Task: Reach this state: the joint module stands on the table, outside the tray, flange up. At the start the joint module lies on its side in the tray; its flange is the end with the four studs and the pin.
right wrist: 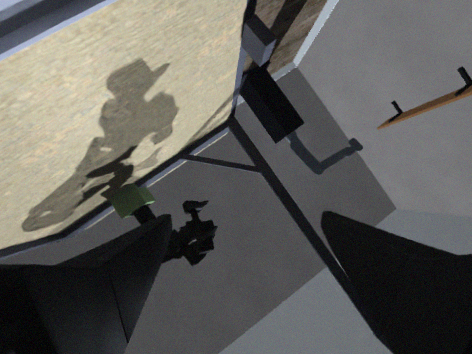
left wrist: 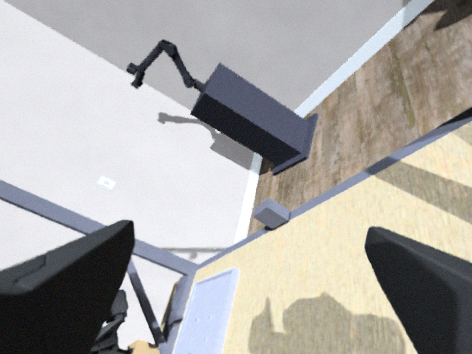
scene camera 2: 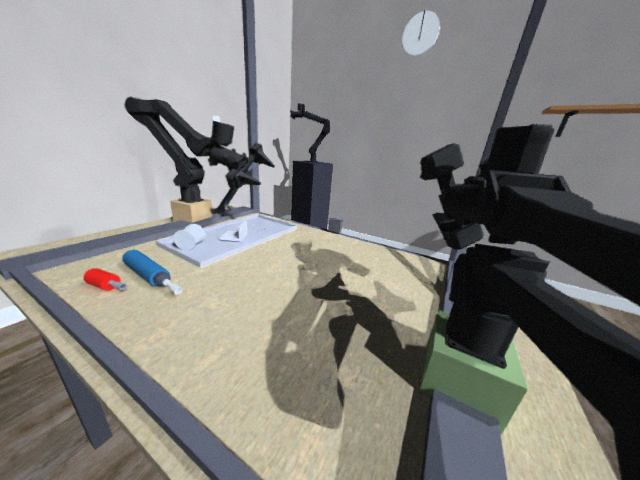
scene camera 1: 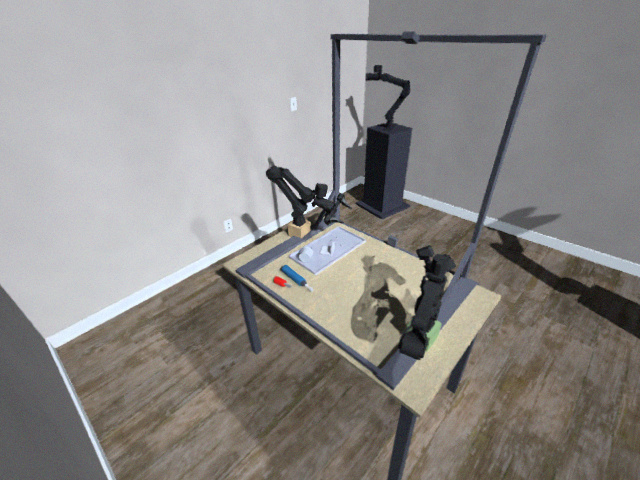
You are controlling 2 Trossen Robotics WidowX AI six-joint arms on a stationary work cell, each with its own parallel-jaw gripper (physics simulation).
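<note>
The joint module, seen as a pale short cylinder, lies on its side at the near left end of the white tray. Its flange studs and pin are too small to make out. My right gripper is open and empty, raised beyond the tray's far side. My left gripper is open and empty, held high over the right part of the table, far from the tray. The module does not show in either wrist view.
A white angled bracket and tiny parts lie in the tray beside the module. A blue-handled tool and a red-handled tool lie in front of it. Dark frame posts rise at the table's sides.
</note>
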